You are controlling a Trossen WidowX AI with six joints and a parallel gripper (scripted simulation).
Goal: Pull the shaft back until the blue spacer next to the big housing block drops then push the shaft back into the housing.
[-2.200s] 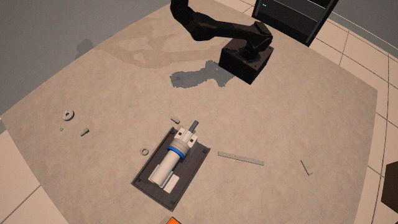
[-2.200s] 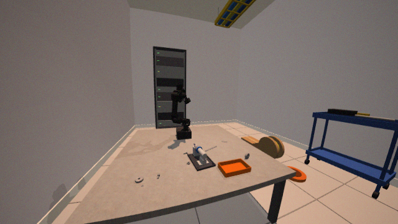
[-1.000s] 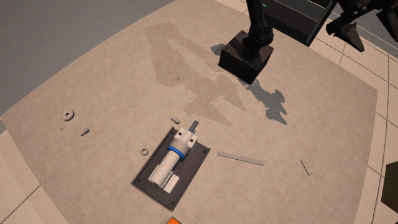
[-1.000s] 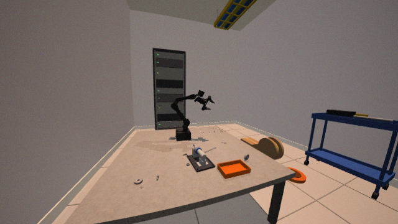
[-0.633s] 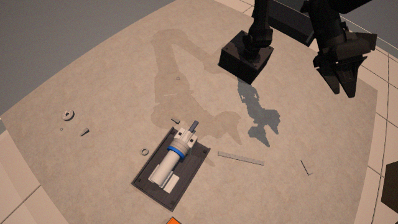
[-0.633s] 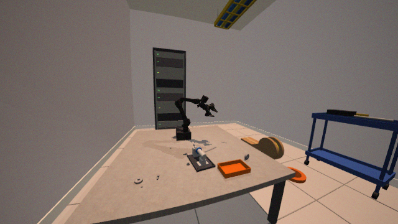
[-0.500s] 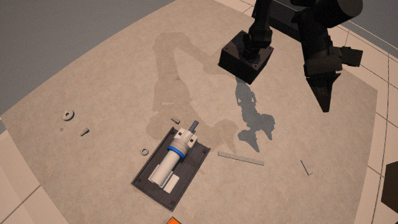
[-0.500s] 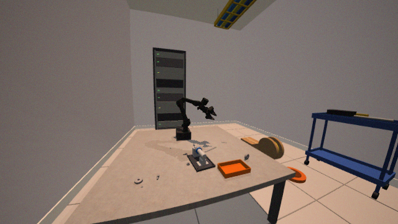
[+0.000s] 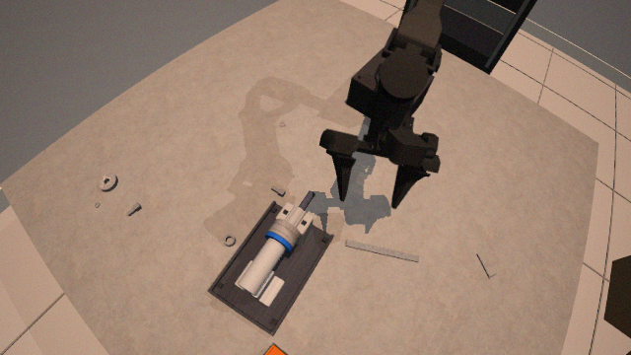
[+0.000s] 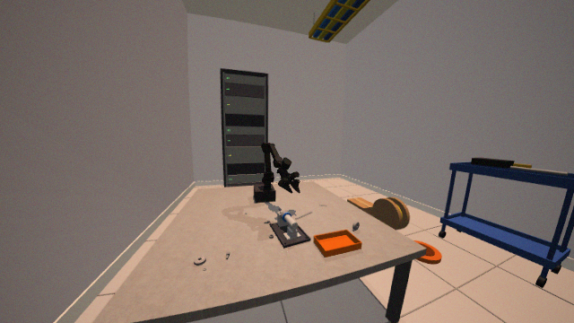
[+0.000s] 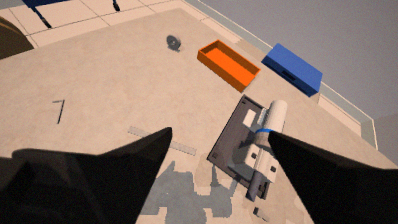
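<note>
The dark grey shaft lies 10 cm below my gripper tip, 9 cm to the right of it and 9 cm ahead of it. From my gripper tip the other things lie so: grey strip (17 cm below, 7 cm to the left, 3 cm behind); blue spacer (13 cm ahead, 10 cm below, 7 cm to the right); orange tray (29 cm ahead, 17 cm below, 16 cm to the left).
</note>
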